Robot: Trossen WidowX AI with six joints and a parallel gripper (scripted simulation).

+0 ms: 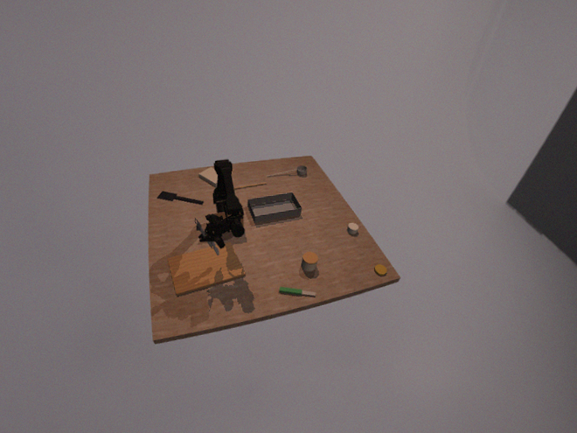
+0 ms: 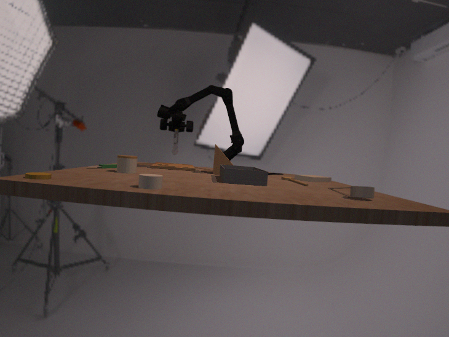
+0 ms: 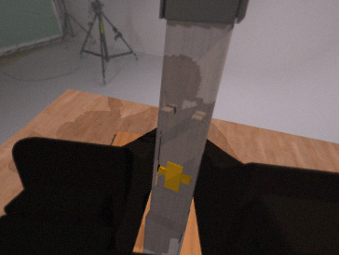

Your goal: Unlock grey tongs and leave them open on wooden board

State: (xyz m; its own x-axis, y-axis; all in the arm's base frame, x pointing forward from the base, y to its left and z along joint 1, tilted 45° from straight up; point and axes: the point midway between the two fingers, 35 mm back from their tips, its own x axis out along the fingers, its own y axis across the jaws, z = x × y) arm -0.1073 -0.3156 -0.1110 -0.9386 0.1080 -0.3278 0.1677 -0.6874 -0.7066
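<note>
Right now the wooden board is 10 mm ahead of my gripper tip and 210 mm below it. Also, from my gripper tip: cork-topped jar 550 mm ahead, 90 mm to the right, 180 mm below; yellow lock piece 40 mm ahead, 10 mm to the left, 10 mm above; green-handled tool 440 mm ahead, 250 mm to the right, 210 mm below.
</note>
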